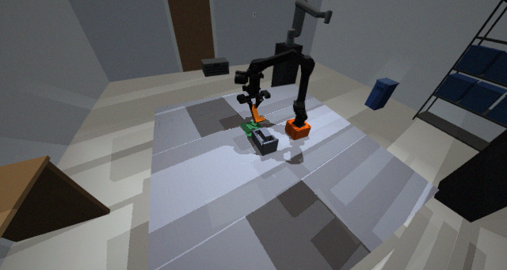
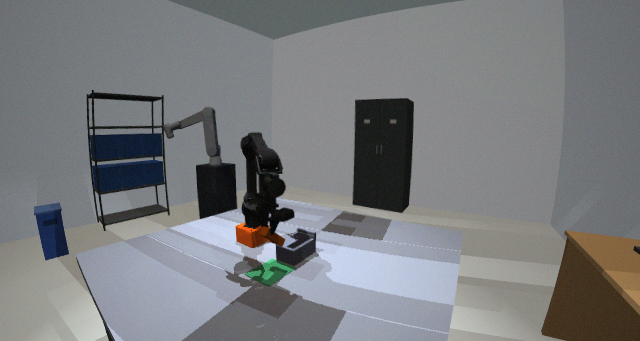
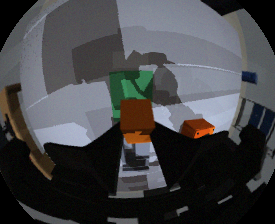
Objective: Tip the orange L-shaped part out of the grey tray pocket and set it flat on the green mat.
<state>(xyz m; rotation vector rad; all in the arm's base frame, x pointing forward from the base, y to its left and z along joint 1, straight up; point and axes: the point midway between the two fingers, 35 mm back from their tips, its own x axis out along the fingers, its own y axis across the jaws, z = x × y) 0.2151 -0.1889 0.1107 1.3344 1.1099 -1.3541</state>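
Now: gripper tip 17 cm above the green mat. Round my gripper tip: orange L-shaped part 1 cm behind, 3 cm to the left, 3 cm below.
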